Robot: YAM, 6 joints.
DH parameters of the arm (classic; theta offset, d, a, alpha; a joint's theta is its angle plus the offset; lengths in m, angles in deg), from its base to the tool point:
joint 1: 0 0.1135 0.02 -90
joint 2: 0 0 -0.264 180
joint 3: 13.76 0 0.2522 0
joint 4: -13.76 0 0.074 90
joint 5: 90 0 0 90
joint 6: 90 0.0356 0 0
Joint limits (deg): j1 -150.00..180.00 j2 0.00..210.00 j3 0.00..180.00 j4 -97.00..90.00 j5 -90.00..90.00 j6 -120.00..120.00
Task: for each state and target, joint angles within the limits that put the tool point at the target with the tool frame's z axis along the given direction. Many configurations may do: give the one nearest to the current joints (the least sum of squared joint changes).
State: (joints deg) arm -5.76 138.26 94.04 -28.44 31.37 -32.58
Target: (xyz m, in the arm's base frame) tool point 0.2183 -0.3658 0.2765 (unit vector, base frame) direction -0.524 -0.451 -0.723
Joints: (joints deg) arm -55.88 123.50 119.36 -79.59 43.36 -32.58
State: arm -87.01 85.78 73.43 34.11 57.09 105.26
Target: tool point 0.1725 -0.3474 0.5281 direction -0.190 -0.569 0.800
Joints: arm -61.28 106.83 108.59 61.23 26.11 105.26
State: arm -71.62 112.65 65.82 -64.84 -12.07 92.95
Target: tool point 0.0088 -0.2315 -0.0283 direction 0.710 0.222 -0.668
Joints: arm -93.94 132.89 44.78 -23.92 -43.88 92.95
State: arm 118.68 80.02 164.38 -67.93 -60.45 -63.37
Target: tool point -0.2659 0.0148 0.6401 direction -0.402 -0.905 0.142
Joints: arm 169.42 116.31 179.71 -31.59 -74.38 -63.37
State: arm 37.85 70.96 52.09 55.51 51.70 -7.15
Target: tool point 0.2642 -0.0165 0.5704 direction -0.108 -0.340 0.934
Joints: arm -0.94 94.20 100.57 89.89 19.99 -7.15
